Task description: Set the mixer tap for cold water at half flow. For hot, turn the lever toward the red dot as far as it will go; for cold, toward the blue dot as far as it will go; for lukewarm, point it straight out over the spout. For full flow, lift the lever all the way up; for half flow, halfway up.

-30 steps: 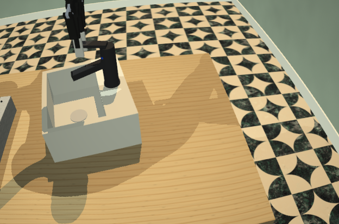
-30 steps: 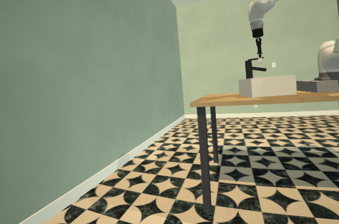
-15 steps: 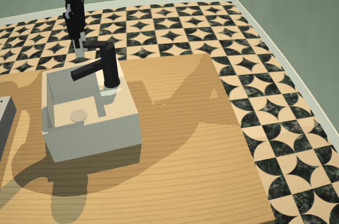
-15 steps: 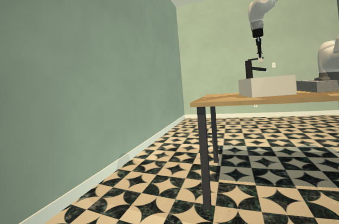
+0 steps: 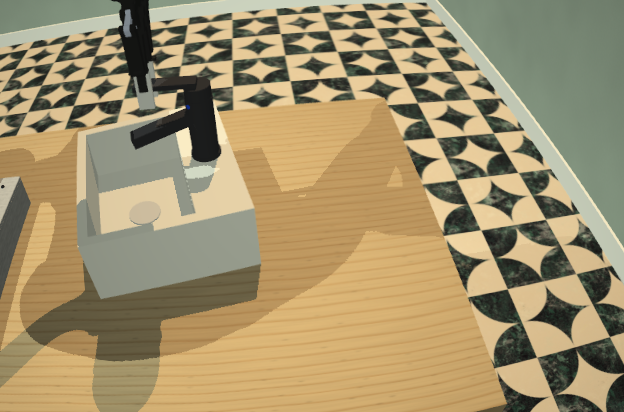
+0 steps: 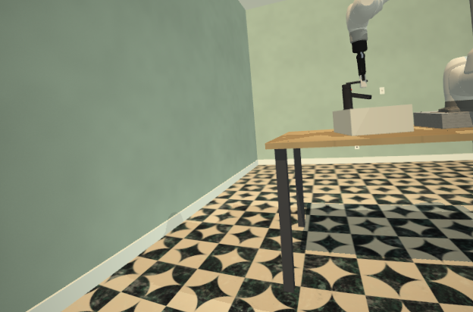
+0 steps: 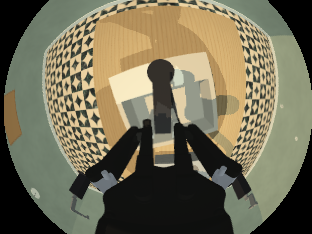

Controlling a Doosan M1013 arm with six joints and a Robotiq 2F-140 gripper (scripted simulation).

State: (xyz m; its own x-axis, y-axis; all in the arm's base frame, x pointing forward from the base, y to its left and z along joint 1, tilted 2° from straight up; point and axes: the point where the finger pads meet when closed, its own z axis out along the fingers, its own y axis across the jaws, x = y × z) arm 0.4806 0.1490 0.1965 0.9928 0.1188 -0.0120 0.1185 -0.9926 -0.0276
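My hand is 3 cm short of the lever. From my hand the other things lie so: white basin: 24 cm below, 3 cm to the right, 3 cm behind; then mixer tap: 6 cm ahead, 5 cm below.
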